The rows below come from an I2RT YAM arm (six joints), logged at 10 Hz.
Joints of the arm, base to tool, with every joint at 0 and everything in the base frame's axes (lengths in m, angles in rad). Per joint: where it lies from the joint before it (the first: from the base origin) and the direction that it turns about. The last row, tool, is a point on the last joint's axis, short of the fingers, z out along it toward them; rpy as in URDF.
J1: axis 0 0 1 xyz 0 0 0.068
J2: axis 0 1 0 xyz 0.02 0.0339 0.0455
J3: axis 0 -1 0 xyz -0.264 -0.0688 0
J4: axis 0 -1 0 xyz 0.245 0.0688 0.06
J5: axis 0 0 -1 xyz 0.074 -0.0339 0.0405
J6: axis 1 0 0 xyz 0.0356 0 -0.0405
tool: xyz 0 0 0 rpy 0 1.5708 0
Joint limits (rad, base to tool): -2.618..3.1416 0..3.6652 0..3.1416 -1.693..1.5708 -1.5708..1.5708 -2.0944..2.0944
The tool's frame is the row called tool.
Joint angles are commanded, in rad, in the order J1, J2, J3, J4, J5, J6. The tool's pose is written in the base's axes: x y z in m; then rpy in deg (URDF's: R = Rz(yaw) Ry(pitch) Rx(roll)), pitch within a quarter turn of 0, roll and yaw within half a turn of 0. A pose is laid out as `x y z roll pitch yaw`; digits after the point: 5 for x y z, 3 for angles.
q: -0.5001 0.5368 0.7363 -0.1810 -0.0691 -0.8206
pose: 0.11603 -0.06060 0.35790 -88.557 42.901 -113.711
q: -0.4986 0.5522 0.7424 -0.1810 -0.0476 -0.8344
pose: 0.11852 -0.06261 0.35823 -89.290 42.165 -115.364
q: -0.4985 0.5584 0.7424 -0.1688 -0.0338 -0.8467
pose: 0.11963 -0.06375 0.35885 -88.839 41.452 -115.857
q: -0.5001 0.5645 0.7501 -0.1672 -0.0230 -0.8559
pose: 0.11996 -0.06462 0.36094 -88.605 40.928 -116.422
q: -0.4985 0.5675 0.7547 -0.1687 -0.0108 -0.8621
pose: 0.12009 -0.06493 0.36198 -88.604 40.585 -117.035
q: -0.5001 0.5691 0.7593 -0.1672 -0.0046 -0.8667
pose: 0.11979 -0.06527 0.36352 -88.272 40.323 -117.272
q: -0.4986 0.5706 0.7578 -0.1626 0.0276 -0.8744
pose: 0.11979 -0.06634 0.36334 -88.163 39.925 -118.970
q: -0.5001 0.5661 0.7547 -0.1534 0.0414 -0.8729
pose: 0.11872 -0.06655 0.36382 -87.368 40.040 -119.333
